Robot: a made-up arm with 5 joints.
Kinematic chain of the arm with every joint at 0, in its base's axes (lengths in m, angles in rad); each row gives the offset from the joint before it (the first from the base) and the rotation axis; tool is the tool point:
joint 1: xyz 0 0 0.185 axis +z
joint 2: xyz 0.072 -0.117 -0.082 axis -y
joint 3: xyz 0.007 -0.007 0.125 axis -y
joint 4: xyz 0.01 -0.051 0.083 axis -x
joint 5: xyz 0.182 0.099 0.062 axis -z
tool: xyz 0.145 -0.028 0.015
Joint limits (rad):
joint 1: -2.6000..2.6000
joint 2: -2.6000..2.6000
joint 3: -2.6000..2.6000
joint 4: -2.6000..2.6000
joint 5: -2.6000..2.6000
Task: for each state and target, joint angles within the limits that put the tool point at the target. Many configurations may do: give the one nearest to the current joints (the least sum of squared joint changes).
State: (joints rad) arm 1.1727 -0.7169 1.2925 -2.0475 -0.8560
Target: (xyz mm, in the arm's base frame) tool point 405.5 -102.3 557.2
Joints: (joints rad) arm 0.7505 -0.5929 1.3384 -2.1642 -0.9554
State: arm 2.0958 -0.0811 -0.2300 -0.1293 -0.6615
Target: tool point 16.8 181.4 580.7
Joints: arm 1.8082 0.4426 0.1703 -0.3727 -0.5772
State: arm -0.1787 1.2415 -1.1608 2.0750 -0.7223
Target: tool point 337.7 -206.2 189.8
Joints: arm 0.2027 1.1613 -0.8295 2.5270 -0.6968
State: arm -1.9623 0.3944 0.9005 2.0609 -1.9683
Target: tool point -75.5 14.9 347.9
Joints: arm -2.0761 0.9958 1.1240 1.4596 -2.2828
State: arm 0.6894 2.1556 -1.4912 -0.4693 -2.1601
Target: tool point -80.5 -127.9 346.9
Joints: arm 0.7214 2.1493 -1.3684 -0.6967 -2.1312
